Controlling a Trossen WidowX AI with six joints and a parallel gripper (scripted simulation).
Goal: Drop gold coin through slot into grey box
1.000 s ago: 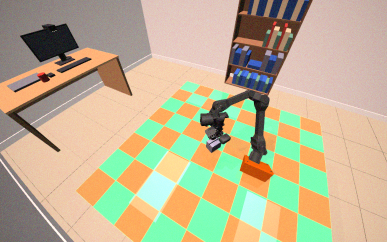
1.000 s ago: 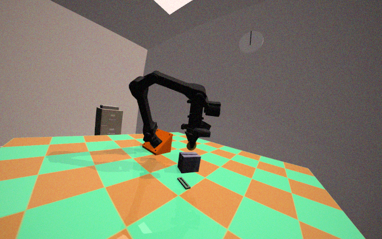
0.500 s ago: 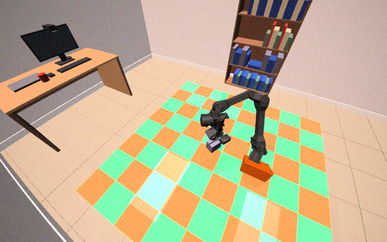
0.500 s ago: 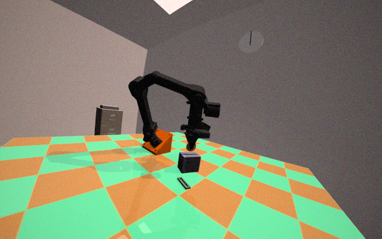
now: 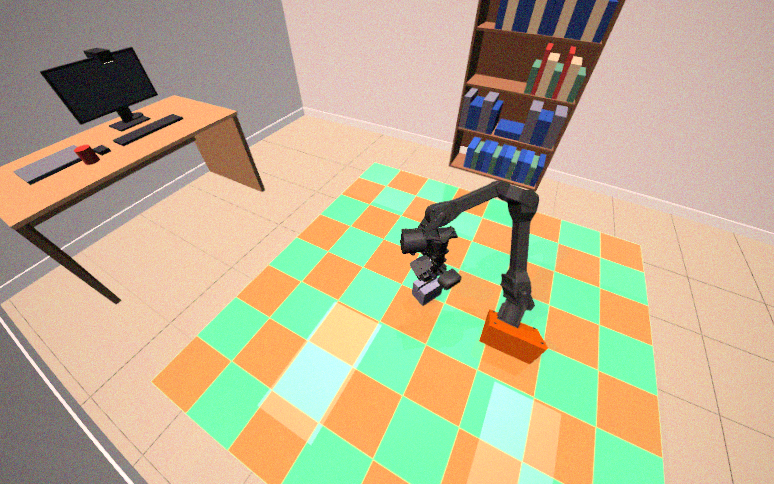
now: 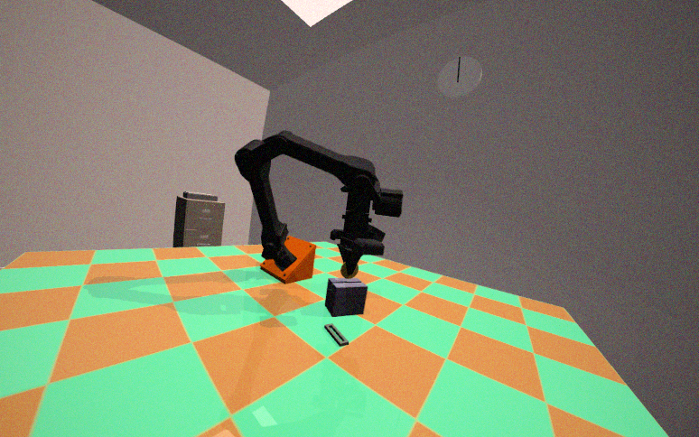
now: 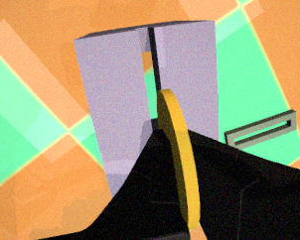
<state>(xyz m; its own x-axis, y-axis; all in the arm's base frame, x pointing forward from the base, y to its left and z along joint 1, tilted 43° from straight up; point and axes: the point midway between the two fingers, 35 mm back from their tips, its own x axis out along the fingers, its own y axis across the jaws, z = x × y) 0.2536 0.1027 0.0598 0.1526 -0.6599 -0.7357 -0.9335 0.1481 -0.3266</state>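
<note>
My gripper tip is 10 mm below the gold coin.
</note>
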